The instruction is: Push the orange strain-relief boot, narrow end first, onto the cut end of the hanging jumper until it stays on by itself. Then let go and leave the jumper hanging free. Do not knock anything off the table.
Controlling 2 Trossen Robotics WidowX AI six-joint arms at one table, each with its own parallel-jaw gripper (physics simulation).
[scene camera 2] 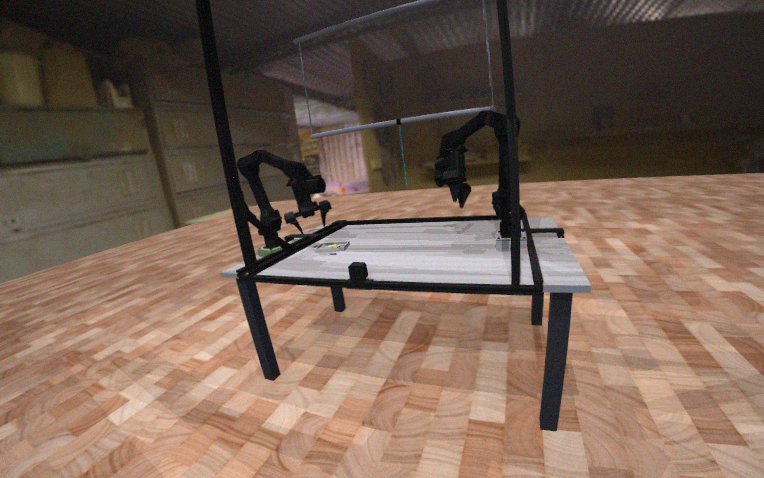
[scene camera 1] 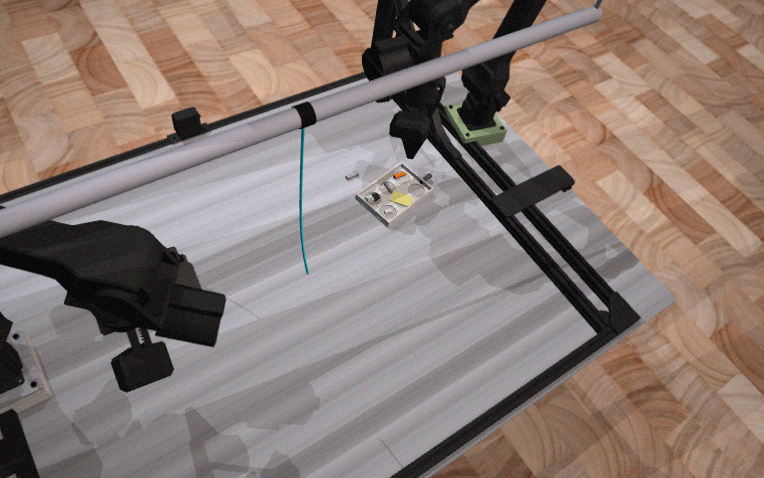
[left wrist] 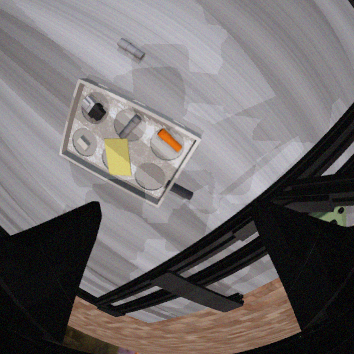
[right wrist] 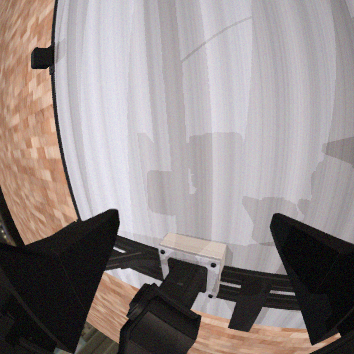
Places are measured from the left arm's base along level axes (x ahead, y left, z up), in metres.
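Pixels of known places: left gripper, between the fingertips: (scene camera 2: pixel 313 230) (scene camera 1: pixel 415 143) (left wrist: pixel 177 208); right gripper, between the fingertips: (scene camera 2: pixel 458 205) (right wrist: pixel 198 220); left arm's base, origin of its link: (scene camera 2: pixel 273 246) (scene camera 1: pixel 476 117); right arm's base, origin of its link: (right wrist: pixel 187 274).
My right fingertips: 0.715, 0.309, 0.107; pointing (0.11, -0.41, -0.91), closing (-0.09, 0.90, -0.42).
Ahead of a thing's pixels: the offset from my right fingertips to its top centre, as dx, dy, dz. "pt": to the spot under its first point.
The orange boot @[-0.509, -0.224, -0.129] (scene camera 1: pixel 399 175) (left wrist: pixel 170 140) lies on its side in a round recess of the small pale tray @[-0.483, -0.184, -0.125] (scene camera 1: pixel 372 212) (left wrist: pixel 140 106); which end is narrow is too small to tell. The teal jumper @[pt -0.225, +0.028, +0.199] (scene camera 1: pixel 300 202) (scene camera 2: pixel 403 157) hangs from a black clamp, its cut end free above the table. My left gripper (scene camera 2: pixel 312 228) (left wrist: pixel 177 208) is open and empty, above the table near the tray. Part of it is hidden in scene camera 1. My right gripper (scene camera 2: pixel 459 202) (right wrist: pixel 198 220) is open and empty, high above the table, apart from the jumper.
A grey bar (scene camera 1: pixel 225 143) (scene camera 2: pixel 354 127) spans above the table. The tray also holds a yellow card @[-0.491, -0.170, -0.134] (scene camera 1: pixel 401 198) (left wrist: pixel 118 156) and small parts. A grey cylinder @[-0.421, -0.249, -0.132] (scene camera 1: pixel 352 176) (left wrist: pixel 131 48) and a dark cylinder @[-0.555, -0.200, -0.126] (scene camera 1: pixel 427 176) (left wrist: pixel 181 191) lie beside the tray.
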